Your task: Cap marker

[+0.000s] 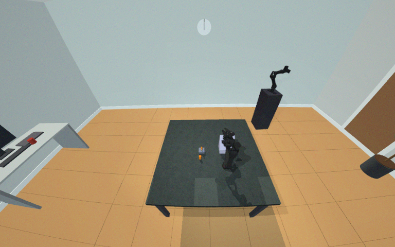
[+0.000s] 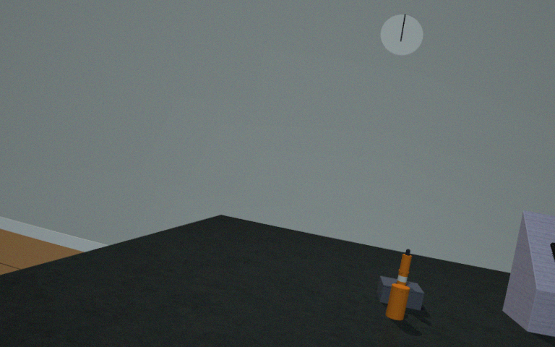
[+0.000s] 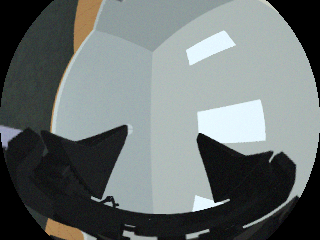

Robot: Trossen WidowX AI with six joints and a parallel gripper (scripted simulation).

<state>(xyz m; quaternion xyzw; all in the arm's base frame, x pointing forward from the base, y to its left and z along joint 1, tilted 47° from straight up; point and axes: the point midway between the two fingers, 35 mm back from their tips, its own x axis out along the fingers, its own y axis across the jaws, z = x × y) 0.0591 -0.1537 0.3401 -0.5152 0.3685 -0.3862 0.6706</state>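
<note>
Right now the marker cap is 230 mm ahead of my gripper tip, 10 mm to the right of it and 470 mm below it. From my gripper tip the other things lie so: grey holder block 200 mm ahead, 120 mm to the right, 480 mm below.
</note>
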